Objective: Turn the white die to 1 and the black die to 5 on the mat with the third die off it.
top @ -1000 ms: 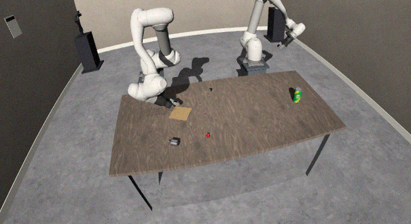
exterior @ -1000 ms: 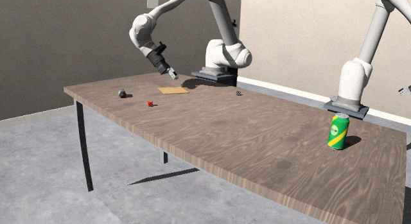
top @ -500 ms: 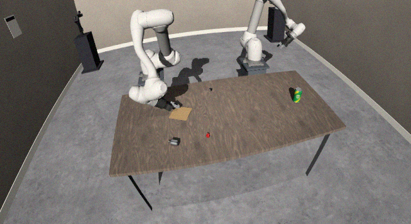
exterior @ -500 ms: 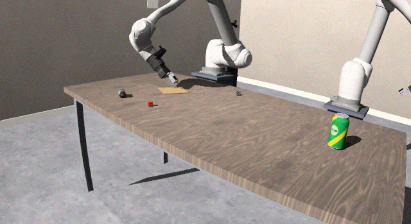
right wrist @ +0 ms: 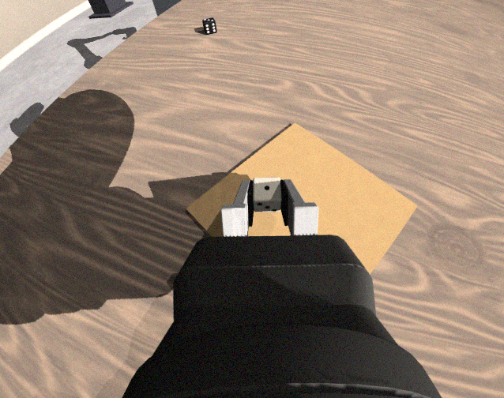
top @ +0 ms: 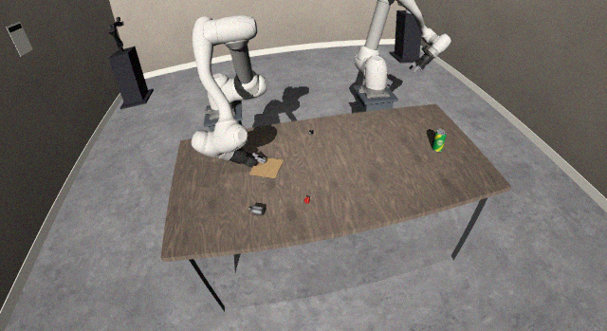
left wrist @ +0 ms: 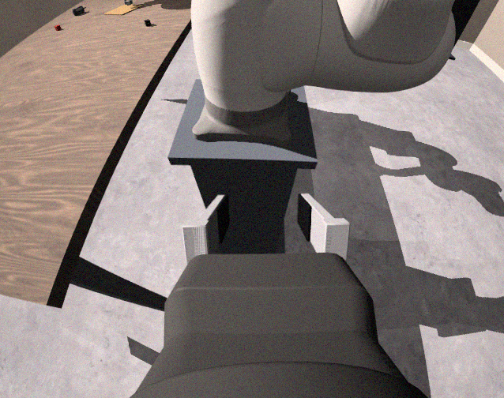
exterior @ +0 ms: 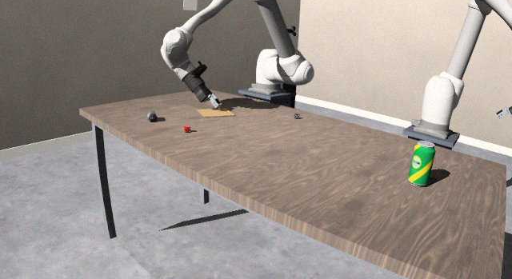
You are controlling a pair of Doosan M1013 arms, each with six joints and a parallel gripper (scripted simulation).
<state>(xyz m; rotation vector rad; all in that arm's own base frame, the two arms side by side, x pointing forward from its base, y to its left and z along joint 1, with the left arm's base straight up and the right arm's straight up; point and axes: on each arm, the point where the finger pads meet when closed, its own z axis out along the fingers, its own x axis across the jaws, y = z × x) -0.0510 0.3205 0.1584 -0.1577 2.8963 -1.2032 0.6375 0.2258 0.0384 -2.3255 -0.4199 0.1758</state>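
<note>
The tan mat lies 4 cm below my right hand, 2 cm to the left of it and 2 cm ahead of it. Round my right hand: white die: 1 cm to the left, 1 cm below; then black die: 30 cm to the left, 21 cm behind, 3 cm below; then red die: 30 cm ahead, 18 cm to the left, 3 cm below.
</note>
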